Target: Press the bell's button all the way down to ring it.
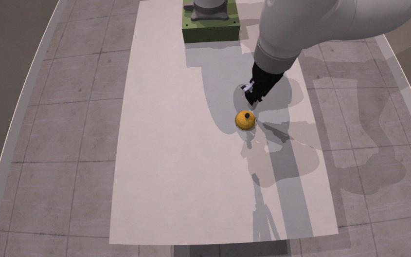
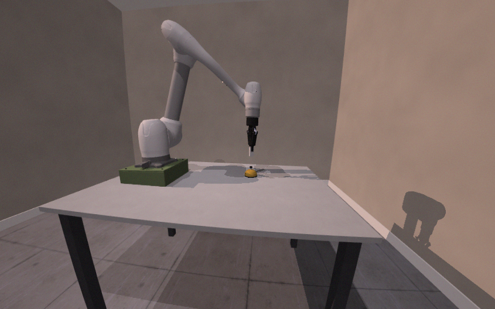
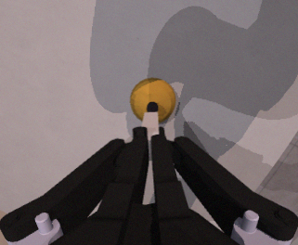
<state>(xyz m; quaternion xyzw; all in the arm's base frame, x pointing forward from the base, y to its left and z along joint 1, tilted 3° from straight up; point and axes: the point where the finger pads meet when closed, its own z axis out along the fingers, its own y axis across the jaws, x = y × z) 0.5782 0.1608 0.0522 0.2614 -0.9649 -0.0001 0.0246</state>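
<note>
The bell button lies 11 cm below my hand. The rest, counted from my hand: bell: 13 cm below.
</note>
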